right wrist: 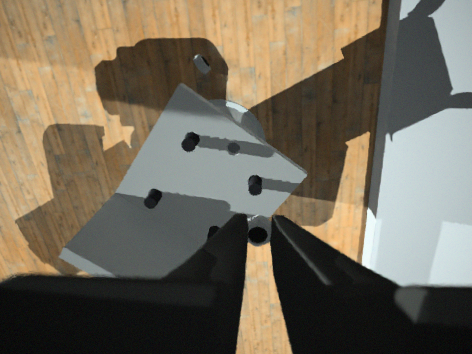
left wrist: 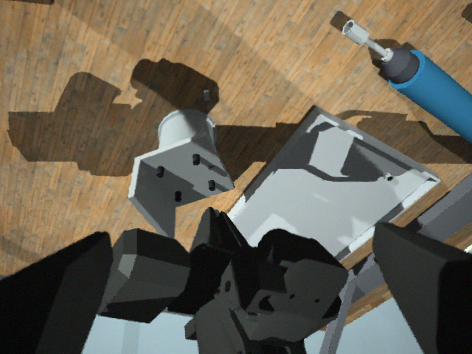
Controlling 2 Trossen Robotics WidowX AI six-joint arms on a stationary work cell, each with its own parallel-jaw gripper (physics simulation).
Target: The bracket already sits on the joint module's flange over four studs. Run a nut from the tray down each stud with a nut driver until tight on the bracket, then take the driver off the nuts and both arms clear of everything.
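Frame: origin at the left arm's base, x ahead, y left, z up, level; centimetres.
Seen in the pictures: left gripper, between the fingertips: (left wrist: 244, 241); right gripper, between the fingertips: (right wrist: 258, 226) (left wrist: 213, 212).
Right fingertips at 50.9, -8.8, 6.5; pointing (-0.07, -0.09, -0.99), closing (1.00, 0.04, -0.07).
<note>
Pixels of each thing's top centre, then the offset from my right fingertips to it, as dx, dy, dz. "spot": a spot on its surface instead.
- round pale joint module, centre of its top: (right wrist: 201, 196) (left wrist: 186, 182) -2.5, -0.5, -2.8
- grey nut, centre of its top: (right wrist: 257, 235) +0.0, -0.2, +0.3
- partly hidden stud, centre of its top: (right wrist: 212, 241) -1.9, -3.0, -2.8
- blue nut driver, a spot on its surface: (left wrist: 440, 92) spot: +12.0, +20.2, -6.1
- loose nut, centre of its top: (right wrist: 200, 64) (left wrist: 207, 98) -3.9, +4.7, -9.1
- pale tray, centre of its top: (left wrist: 286, 249) +20.5, -8.4, -8.6
- small nut, centre of its top: (left wrist: 389, 178) +21.9, +9.5, -9.2
The grey bracket (left wrist: 182, 175) (right wrist: 215, 170) sits on the round pale joint module (left wrist: 181, 129) (right wrist: 242, 116), with four dark studs standing through it. My right gripper (right wrist: 258, 226) is shut on a grey nut (right wrist: 260, 223), held at the fingertips near the bracket's edge, beside the partly hidden stud (right wrist: 213, 231). My left gripper is wide open and empty, back from the bracket and tray. The blue nut driver (left wrist: 440, 92) lies at the upper right of the left wrist view, its pale socket (left wrist: 356, 32) pointing up-left. A loose nut (left wrist: 207, 95) (right wrist: 201, 66) lies on the table behind the module.
The pale tray (left wrist: 280, 200) (right wrist: 376, 200) is right of the bracket; a small nut (left wrist: 389, 177) shows near its right corner. The right arm's dark body fills the lower middle of the left wrist view, between my left fingers. Grey frame bars stand at the right.
</note>
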